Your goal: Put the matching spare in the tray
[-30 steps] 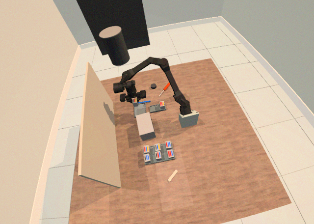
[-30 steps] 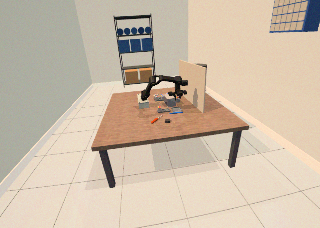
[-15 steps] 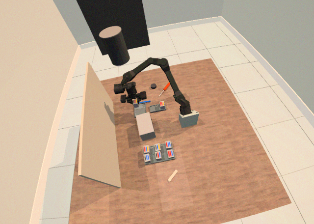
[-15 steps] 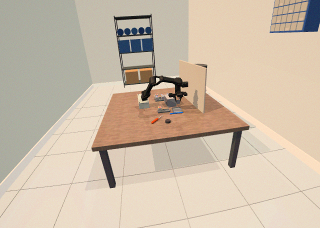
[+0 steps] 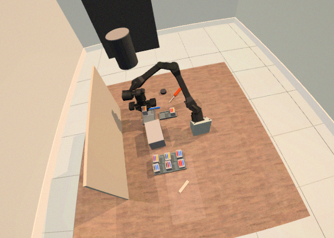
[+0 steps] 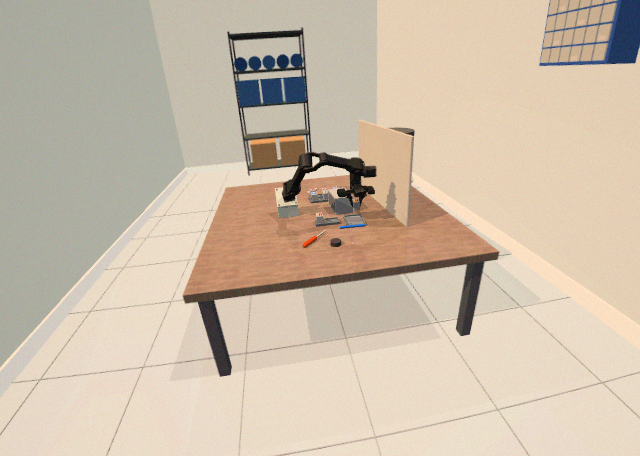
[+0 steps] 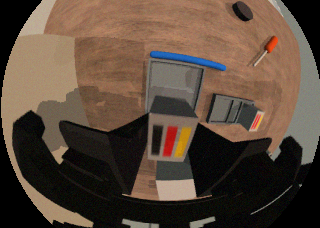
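Right now my gripper tip is 1 cm past the grey tray and 8 cm above it. Also, from my gripper tip: small holder (15 cm behind, 4 cm to the left, 7 cm below); black puck (18 cm behind, 20 cm to the right, 7 cm below); mounted unit (2 cm behind, 20 cm to the left, 3 cm below).
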